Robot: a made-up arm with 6 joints. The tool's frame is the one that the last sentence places.
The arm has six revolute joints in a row. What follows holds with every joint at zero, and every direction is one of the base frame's. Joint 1 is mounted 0.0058 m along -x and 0.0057 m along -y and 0.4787 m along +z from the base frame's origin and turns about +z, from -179.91 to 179.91 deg. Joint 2 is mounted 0.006 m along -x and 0.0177 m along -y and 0.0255 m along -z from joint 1 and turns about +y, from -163.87 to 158.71 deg. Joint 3 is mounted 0.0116 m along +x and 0.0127 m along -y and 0.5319 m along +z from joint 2 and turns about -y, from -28.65 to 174.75 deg. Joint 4 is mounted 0.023 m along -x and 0.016 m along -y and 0.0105 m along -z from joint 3 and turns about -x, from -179.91 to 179.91 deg. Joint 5 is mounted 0.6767 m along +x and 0.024 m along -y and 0.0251 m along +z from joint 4 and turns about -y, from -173.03 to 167.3 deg. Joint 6 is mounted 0.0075 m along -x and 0.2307 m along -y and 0.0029 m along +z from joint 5 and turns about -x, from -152.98 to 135.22 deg. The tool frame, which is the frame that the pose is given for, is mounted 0.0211 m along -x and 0.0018 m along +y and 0.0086 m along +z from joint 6; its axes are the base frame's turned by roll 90, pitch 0 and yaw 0 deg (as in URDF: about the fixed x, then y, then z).
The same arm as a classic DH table. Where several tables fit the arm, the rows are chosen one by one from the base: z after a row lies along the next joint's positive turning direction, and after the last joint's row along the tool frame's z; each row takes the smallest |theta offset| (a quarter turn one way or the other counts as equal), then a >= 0, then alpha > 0; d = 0 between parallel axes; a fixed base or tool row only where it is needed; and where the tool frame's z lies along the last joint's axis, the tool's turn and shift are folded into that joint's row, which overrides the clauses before.
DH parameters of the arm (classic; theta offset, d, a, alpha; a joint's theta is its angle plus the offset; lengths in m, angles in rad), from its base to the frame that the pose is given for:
base (fixed): 0.7767 0 -0.0081 0
joint 1: -0.7767 0.4532 -0.006 -1.5708
joint 2: -1.549 0 0.532 3.1416
joint 3: 0.0218 0.0464 -0.0105 -1.5708
joint 4: 0 -0.6537 0.0251 1.5708
joint 5: 0 0.2547 0.0029 -1.5708
joint 6: 0 0.0286 0.0086 1.5708
tool (fixed): -1.5708 -0.0018 0 0
Joint limits (rad, base to tool): -3.14..3.14 -2.8601..2.77 -0.5..3.05 -3.14..3.14 -3.0199..2.9199 -2.67..2.36

